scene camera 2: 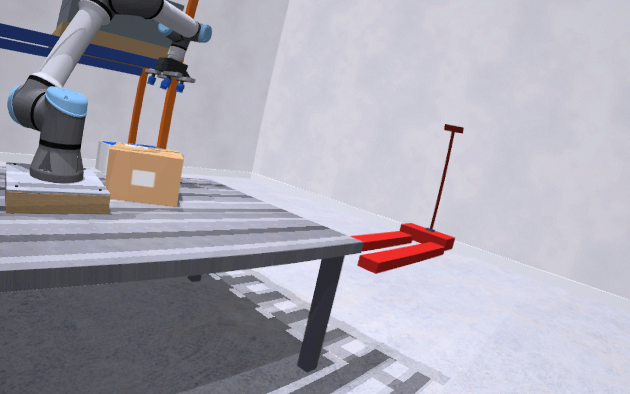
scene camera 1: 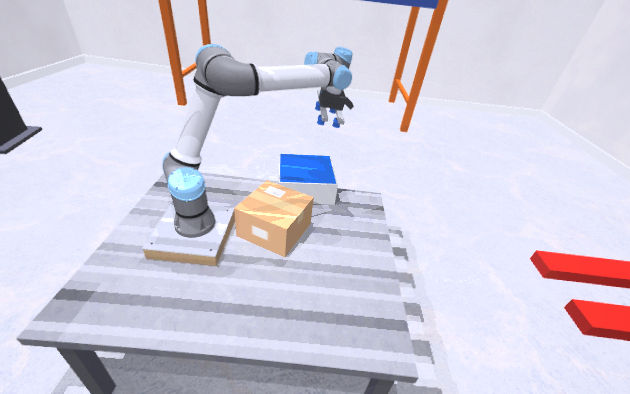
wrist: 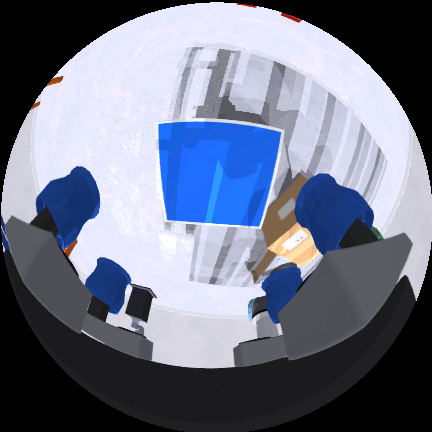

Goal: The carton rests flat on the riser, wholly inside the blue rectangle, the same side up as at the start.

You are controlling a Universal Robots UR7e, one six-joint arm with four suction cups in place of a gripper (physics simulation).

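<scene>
Suction head [wrist: 324, 207] carrying nothing. Brown carton [scene camera 2: 140, 174], [scene camera 1: 274, 217], [wrist: 283, 235], resting on the table. Riser [scene camera 1: 314, 175], [wrist: 211, 171], on the table too.
</scene>
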